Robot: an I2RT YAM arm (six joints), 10 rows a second.
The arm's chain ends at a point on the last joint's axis. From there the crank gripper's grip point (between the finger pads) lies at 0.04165 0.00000 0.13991 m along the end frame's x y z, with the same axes.
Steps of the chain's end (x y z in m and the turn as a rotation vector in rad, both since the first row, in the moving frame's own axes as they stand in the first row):
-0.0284, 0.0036, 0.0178, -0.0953, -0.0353, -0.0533
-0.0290, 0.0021, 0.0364, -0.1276, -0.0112, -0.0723
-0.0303, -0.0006, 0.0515, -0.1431, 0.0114, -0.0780
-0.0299, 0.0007, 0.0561, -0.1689, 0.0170, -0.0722
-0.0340, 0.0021, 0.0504, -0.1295, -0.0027, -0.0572
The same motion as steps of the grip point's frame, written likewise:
-0.0331, 0.0149, 0.0187, -0.0953, -0.0353, -0.0533
-0.0300, 0.0170, 0.0359, -0.1276, -0.0112, -0.0723
-0.0281, 0.0160, 0.0498, -0.1431, 0.0114, -0.0780
-0.0268, 0.0211, 0.0536, -0.1689, 0.0170, -0.0722
-0.0339, 0.0178, 0.0495, -0.1295, -0.0027, -0.0572

